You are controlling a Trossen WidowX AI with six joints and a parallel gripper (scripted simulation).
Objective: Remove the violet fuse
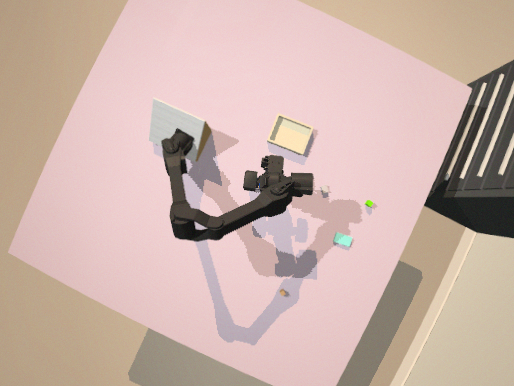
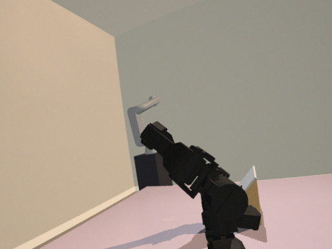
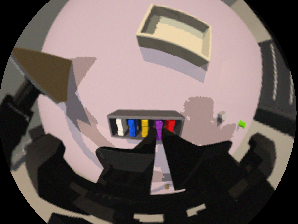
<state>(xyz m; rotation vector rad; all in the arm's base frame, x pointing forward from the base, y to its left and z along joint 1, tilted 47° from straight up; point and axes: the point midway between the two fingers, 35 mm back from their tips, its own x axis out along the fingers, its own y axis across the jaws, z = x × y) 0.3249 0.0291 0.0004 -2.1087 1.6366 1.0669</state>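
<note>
Right now my gripper tip is 180 mm to the right of the beige tray, 40 mm above it and 30 mm past it. Round my gripper tip: violet fuse 10 mm below; then orange piece 300 mm to the right, 220 mm ahead, 30 mm below; then cyan block 310 mm ahead, 40 mm to the right, 30 mm below.
</note>
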